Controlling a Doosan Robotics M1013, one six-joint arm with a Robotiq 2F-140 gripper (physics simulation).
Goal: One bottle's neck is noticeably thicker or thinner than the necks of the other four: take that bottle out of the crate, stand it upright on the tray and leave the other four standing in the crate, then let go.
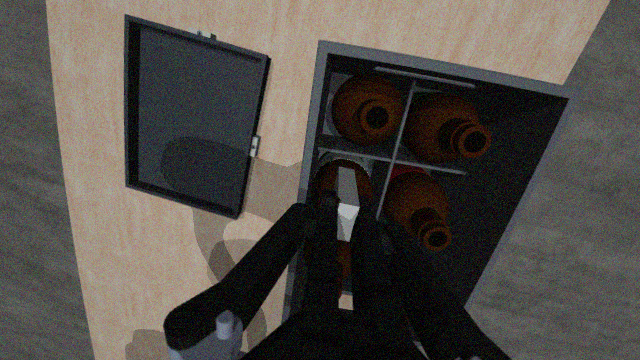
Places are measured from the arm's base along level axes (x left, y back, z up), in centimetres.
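Pixels of known places: gripper, between the fingertips: (343, 182).
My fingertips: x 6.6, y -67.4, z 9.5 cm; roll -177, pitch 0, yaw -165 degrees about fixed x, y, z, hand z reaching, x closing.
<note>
Behind a point stands the place of what it marks.
The grey crate (440, 68) @[y -78.9, x 5.4, z 13.3 cm] holds brown bottles in divided cells. One bottle (367, 92) @[y -75.6, x 8.4, z 8.4 cm] stands at its back left, another bottle (435, 120) @[y -76.3, x 1.5, z 8.2 cm] beside it to the right, and a third bottle (417, 197) @[y -68.9, x -1.6, z 7.9 cm] in front of that one. My gripper (343, 182) @[y -67.4, x 6.6, z 9.5 cm] is shut and empty, its pale pads together over the left cell in the middle row. The bottle (325, 177) @[y -66.1, x 8.0, z 7.0 cm] there shows partly behind the pads; its neck is hidden. A sliver of a further bottle (343, 257) @[y -58.4, x 1.7, z 8.2 cm] shows between the finger links. I cannot tell which neck differs. The dark tray (132, 105) @[y -59.9, x 37.3, z -2.5 cm] holds no bottle.
Crate and tray stand on a light wooden table (285, 30) @[y -78.4, x 20.5, z -4.2 cm], the tray left of the crate with a gap between. Thin dividers (400, 132) @[y -73.8, x 2.9, z 5.2 cm] separate the cells. Small metal pieces (254, 146) @[y -62.3, x 18.4, z -2.7 cm] sit at the tray's edges. The gripper's shadow falls over the tray's front and the table.
</note>
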